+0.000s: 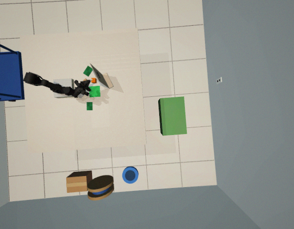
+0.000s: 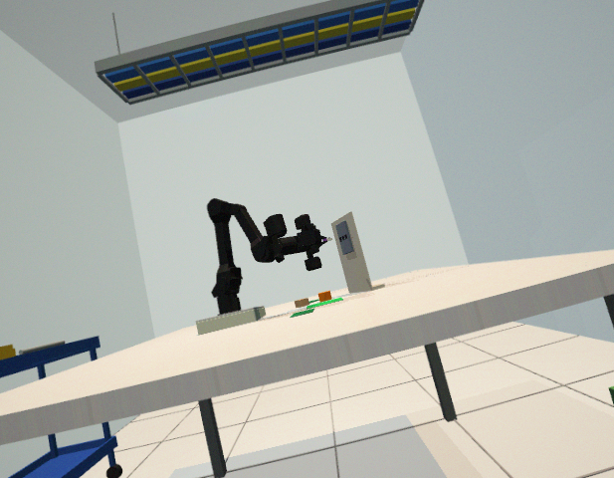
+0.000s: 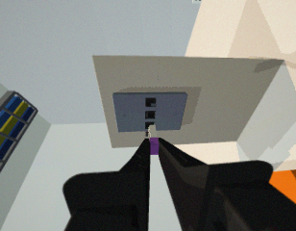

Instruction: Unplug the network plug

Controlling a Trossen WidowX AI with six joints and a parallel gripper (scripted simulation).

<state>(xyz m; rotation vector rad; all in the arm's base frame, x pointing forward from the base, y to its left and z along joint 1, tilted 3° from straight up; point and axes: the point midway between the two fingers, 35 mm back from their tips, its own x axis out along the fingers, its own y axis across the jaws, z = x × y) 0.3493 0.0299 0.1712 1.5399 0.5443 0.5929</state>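
The bright green marked square lies 21 cm below my gripper tip, 6 cm to the right of it and 6 cm behind it. Round my gripper tip: network plug: 1 cm ahead; orange block: 19 cm below, 6 cm to the left, 6 cm behind; upright panel: 8 cm below, 8 cm ahead, 5 cm to the left.
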